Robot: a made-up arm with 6 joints. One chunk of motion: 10 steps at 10 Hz.
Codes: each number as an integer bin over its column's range. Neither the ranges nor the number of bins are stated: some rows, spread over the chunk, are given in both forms.
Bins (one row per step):
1: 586 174 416 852 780 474
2: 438 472 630 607 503 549
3: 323 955 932 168 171 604
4: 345 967 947 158 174 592
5: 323 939 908 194 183 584
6: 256 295 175 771 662 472
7: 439 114 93 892 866 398
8: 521 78 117 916 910 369
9: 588 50 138 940 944 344
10: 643 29 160 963 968 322
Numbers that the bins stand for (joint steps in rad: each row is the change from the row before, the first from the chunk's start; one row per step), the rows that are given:
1: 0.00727 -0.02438 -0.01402 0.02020 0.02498 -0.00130
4: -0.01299 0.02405 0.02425 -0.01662 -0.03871 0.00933
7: -0.00509 -0.02804 -0.03730 0.02232 0.03402 -0.00814
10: 0.01207 -0.03323 -0.03247 0.02609 0.04474 -0.01499
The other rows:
2: -0.00517 -0.00618 0.00141 0.00720 -0.00413 0.00546
3: -0.01484 0.02331 0.02317 -0.01609 -0.03903 0.01041
5: -0.01484 0.02234 0.02144 -0.01471 -0.03777 0.00861
6: -0.02047 -0.01699 -0.03139 0.01590 0.01258 -0.00148
8: 0.00181 -0.03024 -0.03557 0.02360 0.03865 -0.01076
9: 0.00744 -0.03195 -0.03405 0.02487 0.04222 -0.01301

